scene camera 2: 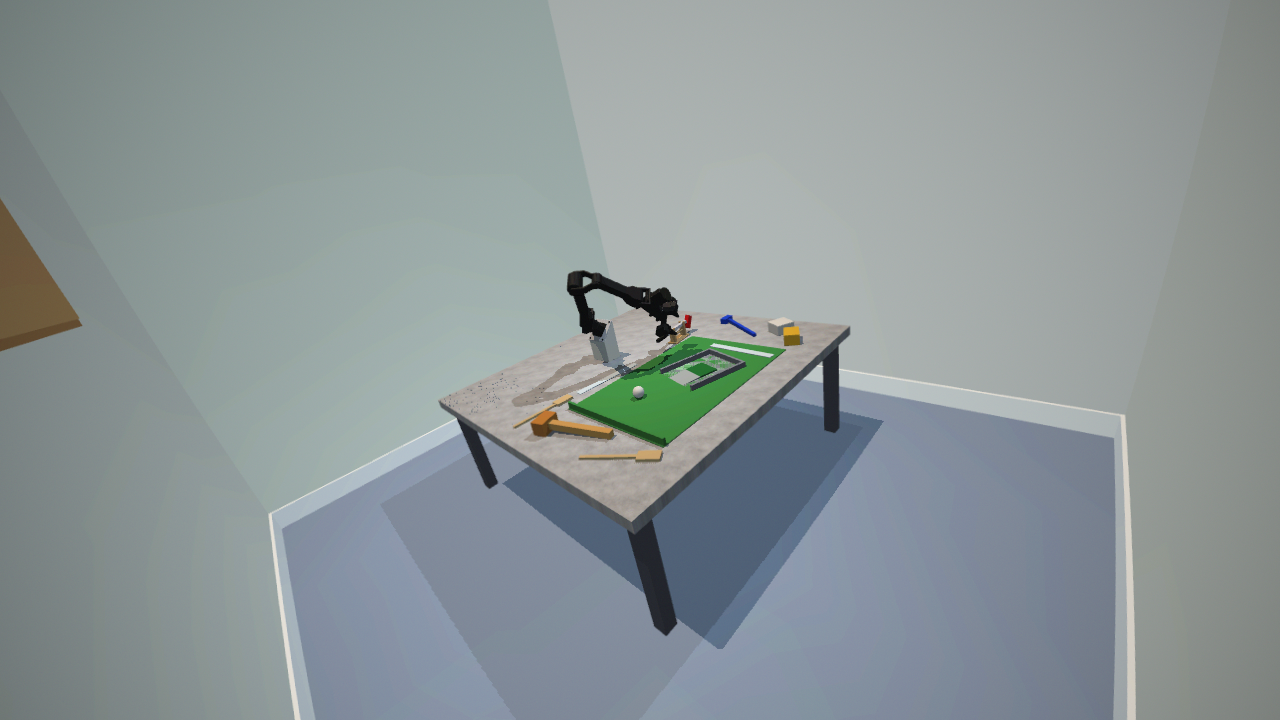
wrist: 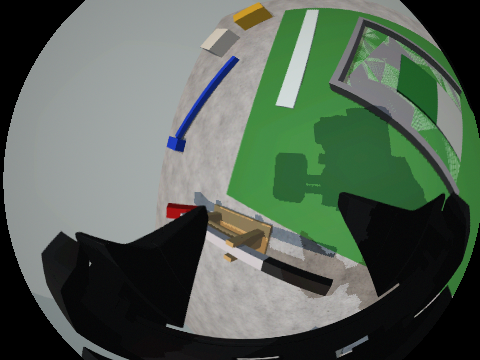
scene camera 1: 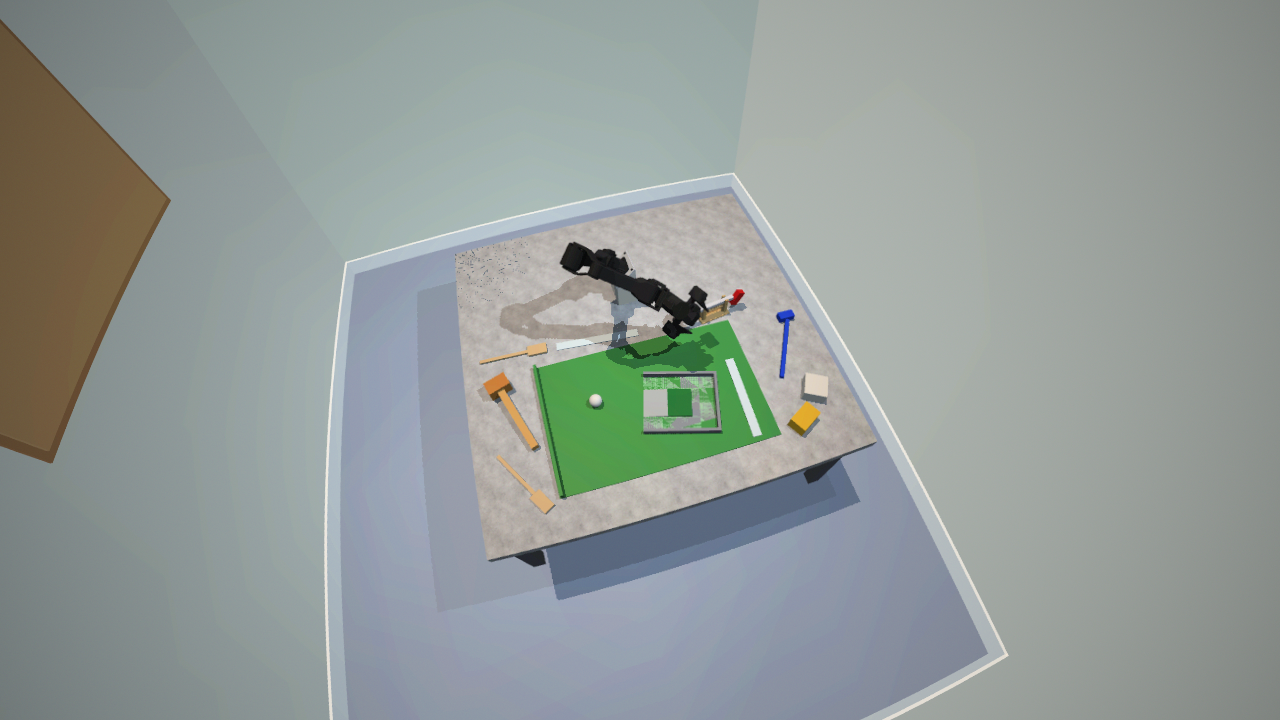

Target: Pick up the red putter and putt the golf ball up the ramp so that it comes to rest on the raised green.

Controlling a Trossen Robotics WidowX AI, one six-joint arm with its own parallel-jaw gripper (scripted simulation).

An orange mallet shows in scene camera 2 and in scene camera 1; in the wrist view it is out of frame. The same spot on the orange mallet: (scene camera 1: 497, 387) is (scene camera 2: 546, 418). The same spot on a green mat: (scene camera 1: 595, 447) is (scene camera 2: 662, 412).
